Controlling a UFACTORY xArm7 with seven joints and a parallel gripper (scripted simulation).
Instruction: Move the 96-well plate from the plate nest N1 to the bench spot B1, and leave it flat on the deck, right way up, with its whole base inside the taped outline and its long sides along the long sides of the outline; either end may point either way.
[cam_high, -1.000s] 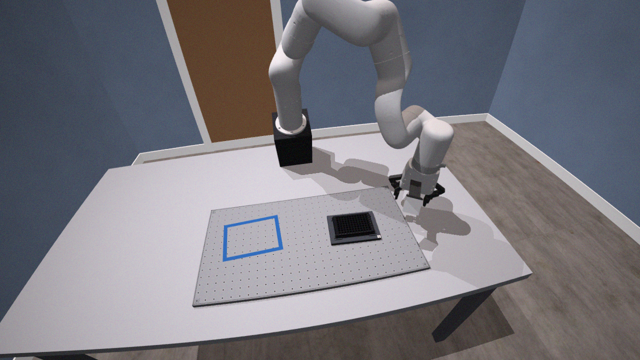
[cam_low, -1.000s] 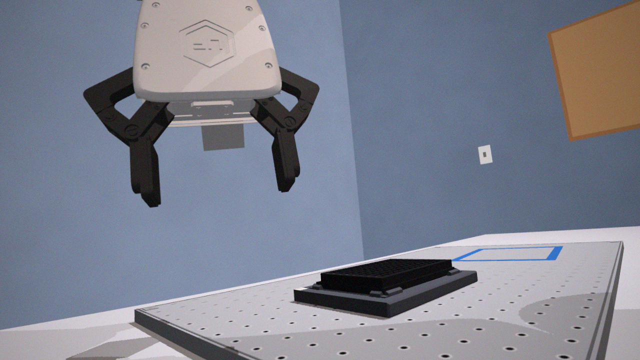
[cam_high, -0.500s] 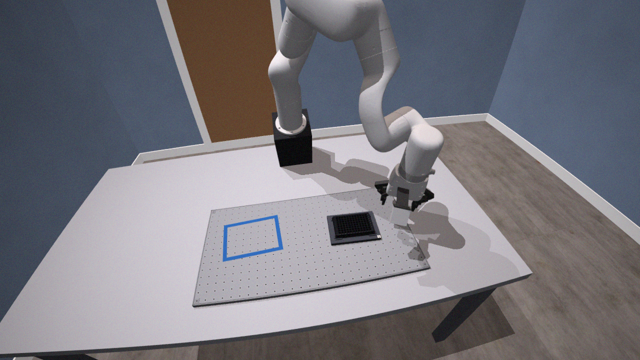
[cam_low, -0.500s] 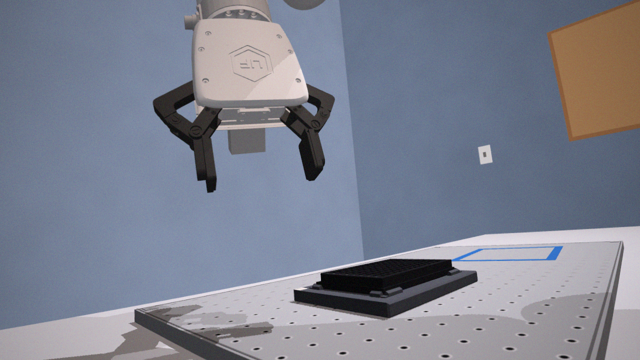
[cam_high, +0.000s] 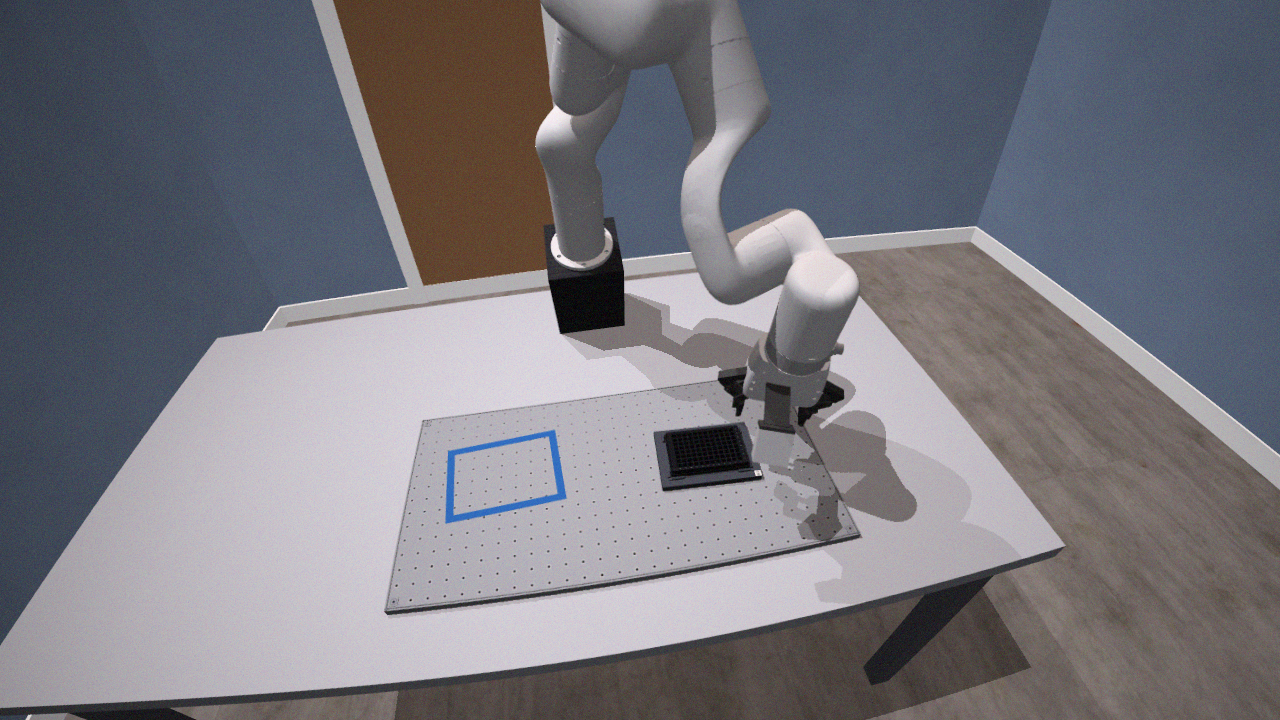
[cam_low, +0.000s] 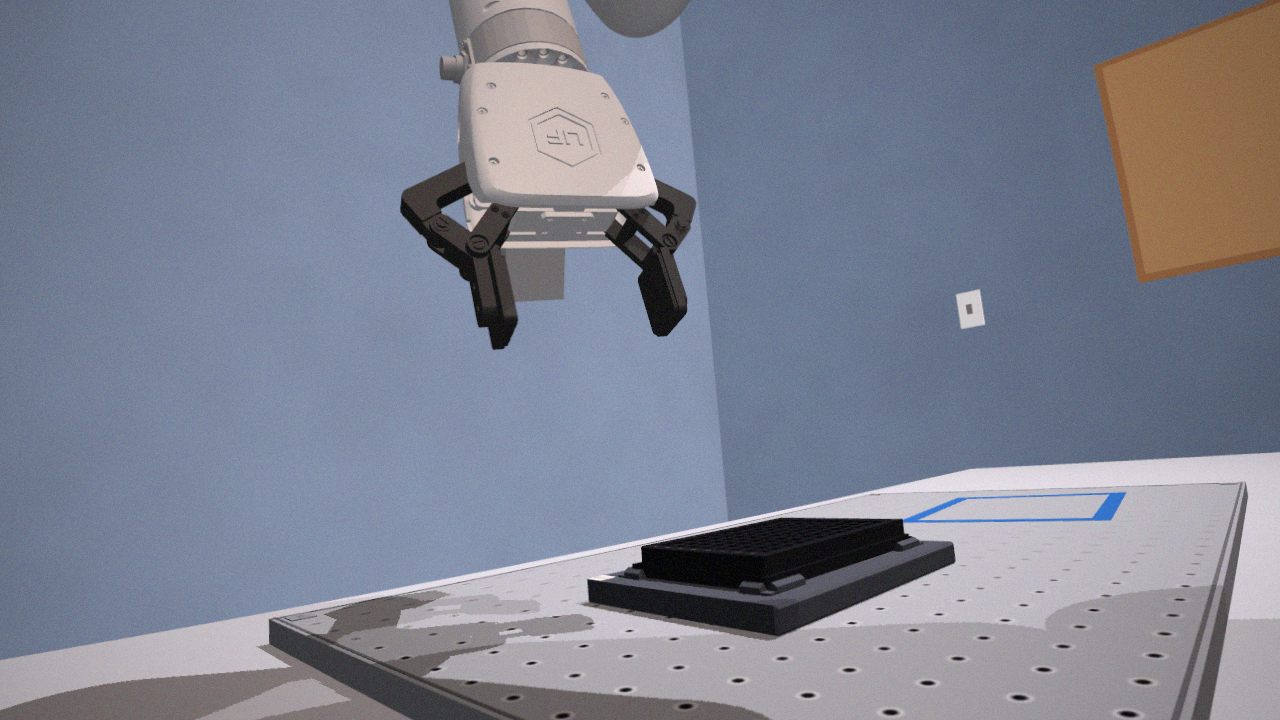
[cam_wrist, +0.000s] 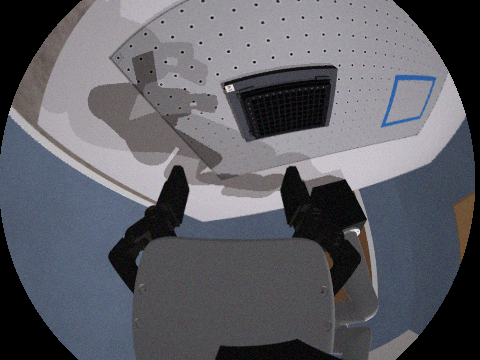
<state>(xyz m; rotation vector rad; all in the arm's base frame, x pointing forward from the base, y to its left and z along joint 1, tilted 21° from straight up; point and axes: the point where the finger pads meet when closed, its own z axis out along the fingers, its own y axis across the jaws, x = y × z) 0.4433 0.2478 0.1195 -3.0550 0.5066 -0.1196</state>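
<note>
Now: hand 130 mm above the black 96-well plate, 80 mm to the left of it and 40 mm past it. Also, from my hand: dark plate nest N1 (140 mm below, 80 mm to the right, 40 mm behind); label (130 mm below, 10 mm to the right, 10 mm ahead).
</note>
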